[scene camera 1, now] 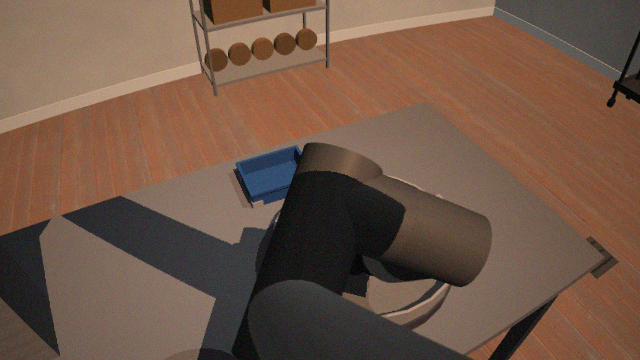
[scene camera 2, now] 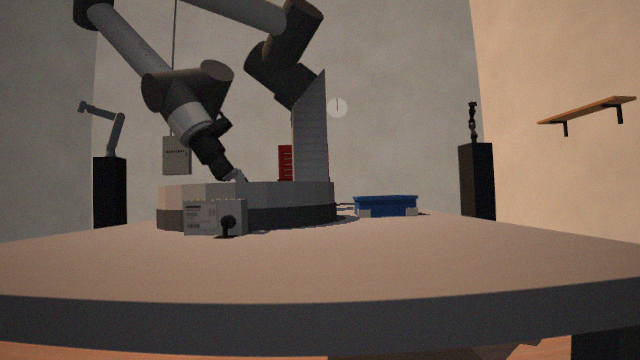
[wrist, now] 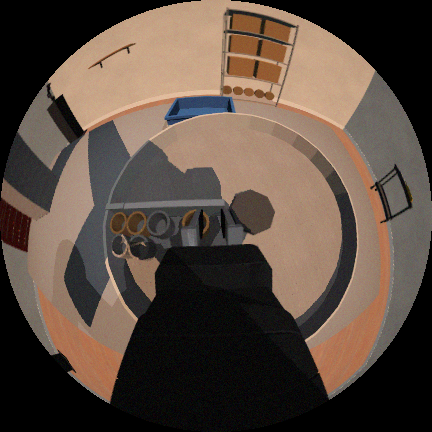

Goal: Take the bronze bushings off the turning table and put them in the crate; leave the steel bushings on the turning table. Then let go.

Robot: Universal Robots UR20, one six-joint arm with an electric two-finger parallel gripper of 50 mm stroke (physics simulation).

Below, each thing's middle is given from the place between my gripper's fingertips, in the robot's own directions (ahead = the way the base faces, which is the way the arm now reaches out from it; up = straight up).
Labels:
Right now the blue crate (scene camera 1: 266, 178) is 36 cm to the left of my hand, 5 cm below it and 3 cm ahead of it.

